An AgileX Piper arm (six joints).
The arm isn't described. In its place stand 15 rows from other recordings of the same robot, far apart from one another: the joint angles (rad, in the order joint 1, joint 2, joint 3, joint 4, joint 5, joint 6), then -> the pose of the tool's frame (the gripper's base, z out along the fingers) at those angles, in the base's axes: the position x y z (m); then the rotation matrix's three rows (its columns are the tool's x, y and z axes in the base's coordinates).
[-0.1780, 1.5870, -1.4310, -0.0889, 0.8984, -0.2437] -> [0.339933 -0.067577 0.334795], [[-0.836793 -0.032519 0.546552], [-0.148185 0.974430 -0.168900], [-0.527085 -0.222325 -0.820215]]
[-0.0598, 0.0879, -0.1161, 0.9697, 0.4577, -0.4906] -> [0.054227 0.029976 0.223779], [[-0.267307 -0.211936 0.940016], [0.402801 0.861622 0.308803], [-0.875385 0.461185 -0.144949]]
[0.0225, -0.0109, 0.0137, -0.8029, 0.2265, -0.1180] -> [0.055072 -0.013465 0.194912], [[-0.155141 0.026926 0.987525], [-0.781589 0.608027 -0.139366], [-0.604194 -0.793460 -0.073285]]
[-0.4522, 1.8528, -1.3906, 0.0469, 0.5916, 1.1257] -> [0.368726 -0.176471 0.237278], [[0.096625 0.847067 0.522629], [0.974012 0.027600 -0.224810], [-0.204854 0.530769 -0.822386]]
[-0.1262, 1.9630, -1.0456, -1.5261, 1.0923, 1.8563] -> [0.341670 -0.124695 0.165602], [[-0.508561 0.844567 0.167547], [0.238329 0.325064 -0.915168], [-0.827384 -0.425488 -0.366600]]
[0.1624, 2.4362, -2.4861, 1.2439, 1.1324, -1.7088] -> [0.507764 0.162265 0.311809], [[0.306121 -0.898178 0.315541], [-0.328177 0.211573 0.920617], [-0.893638 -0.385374 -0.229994]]
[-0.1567, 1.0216, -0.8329, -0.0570, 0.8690, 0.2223] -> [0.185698 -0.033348 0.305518], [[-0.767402 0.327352 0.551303], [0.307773 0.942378 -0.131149], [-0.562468 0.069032 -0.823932]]
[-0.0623, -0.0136, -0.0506, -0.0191, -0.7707, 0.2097] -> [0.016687 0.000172 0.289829], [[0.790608 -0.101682 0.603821], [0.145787 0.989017 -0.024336], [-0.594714 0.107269 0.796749]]
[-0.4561, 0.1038, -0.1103, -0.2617, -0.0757, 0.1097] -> [0.055038 -0.025019 0.251128], [[0.083629 0.440680 0.893760], [-0.208864 0.884731 -0.416685], [-0.974362 -0.151827 0.166031]]
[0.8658, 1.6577, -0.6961, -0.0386, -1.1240, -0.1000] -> [0.210677 0.252491 0.245162], [[0.249965 -0.759069 0.601109], [0.114234 0.639601 0.760172], [-0.961493 -0.121350 0.246589]]
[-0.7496, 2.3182, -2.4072, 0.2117, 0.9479, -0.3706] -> [0.397225 -0.348540 0.307644], [[-0.630981 0.440559 0.638570], [0.259697 0.895572 -0.361258], [-0.731041 -0.062113 -0.679501]]
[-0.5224, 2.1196, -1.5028, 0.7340, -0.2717, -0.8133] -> [0.418724 -0.259958 0.207447], [[-0.338274 0.608299 0.718013], [0.083871 0.779445 -0.620831], [-0.937303 -0.149790 -0.314685]]
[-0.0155, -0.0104, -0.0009, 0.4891, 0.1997, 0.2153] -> [0.055035 0.007629 0.198128], [[-0.109693 -0.009297 0.993922], [0.640232 0.764231 0.077807], [-0.760309 0.644876 -0.077878]]
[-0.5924, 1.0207, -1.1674, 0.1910, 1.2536, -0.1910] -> [0.151359 -0.082085 0.387433], [[-0.759678 0.374285 0.531789], [0.356696 0.923596 -0.140496], [-0.543743 0.082955 -0.835142]]
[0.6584, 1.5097, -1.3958, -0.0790, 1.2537, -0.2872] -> [0.240369 0.177310 0.335596], [[-0.539104 -0.796964 0.272425], [-0.803866 0.583402 0.115934], [-0.251328 -0.156493 -0.955167]]
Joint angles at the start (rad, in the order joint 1, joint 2, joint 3, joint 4, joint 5, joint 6):
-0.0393 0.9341 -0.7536 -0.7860 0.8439 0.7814
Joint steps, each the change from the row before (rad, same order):
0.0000 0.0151 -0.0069 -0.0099 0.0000 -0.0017
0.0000 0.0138 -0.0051 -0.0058 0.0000 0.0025
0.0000 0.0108 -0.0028 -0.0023 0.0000 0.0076
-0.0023 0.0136 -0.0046 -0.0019 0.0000 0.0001
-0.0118 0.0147 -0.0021 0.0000 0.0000 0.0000
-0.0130 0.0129 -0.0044 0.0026 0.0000 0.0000
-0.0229 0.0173 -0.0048 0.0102 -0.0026 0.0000
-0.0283 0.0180 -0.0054 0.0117 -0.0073 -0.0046
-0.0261 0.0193 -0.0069 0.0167 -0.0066 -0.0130
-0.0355 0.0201 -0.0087 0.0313 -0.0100 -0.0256
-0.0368 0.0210 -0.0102 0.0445 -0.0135 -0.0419
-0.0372 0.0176 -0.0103 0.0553 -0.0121 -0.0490
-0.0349 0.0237 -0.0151 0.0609 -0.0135 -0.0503
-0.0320 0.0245 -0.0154 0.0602 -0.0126 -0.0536
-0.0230 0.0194 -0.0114 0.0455 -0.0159 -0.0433
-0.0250 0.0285 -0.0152 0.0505 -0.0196 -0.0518
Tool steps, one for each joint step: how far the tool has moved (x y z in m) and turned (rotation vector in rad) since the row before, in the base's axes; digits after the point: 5 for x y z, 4 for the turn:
0.00336 -0.00061 -0.00001 -0.0105 0.0095 0.0020
0.00300 -0.00039 -0.00058 -0.0040 0.0075 -0.0009
0.00227 -0.00020 -0.00095 0.0024 0.0038 -0.0042
0.00279 -0.00062 -0.00096 -0.0015 0.0090 -0.0021
0.00227 -0.00228 -0.00206 0.0006 0.0126 -0.0118
0.00196 -0.00242 -0.00119 0.0031 0.0083 -0.0134
0.00231 -0.00394 -0.00223 0.0112 0.0098 -0.0226
0.00236 -0.00488 -0.00218 0.0107 0.0088 -0.0223
0.00267 -0.00447 -0.00230 0.0116 0.0130 -0.0162
0.00236 -0.00570 -0.00253 0.0200 0.0138 -0.0180
0.00268 -0.00550 -0.00272 0.0253 0.0157 -0.0088
0.00187 -0.00517 -0.00238 0.0317 0.0123 -0.0073
0.00364 -0.00505 -0.00228 0.0363 0.0083 -0.0044
0.00395 -0.00489 -0.00228 0.0338 0.0078 0.0006
0.00370 -0.00369 -0.00167 0.0230 0.0005 0.0065
0.00561 -0.00480 -0.00261 0.0240 0.0023 0.0107

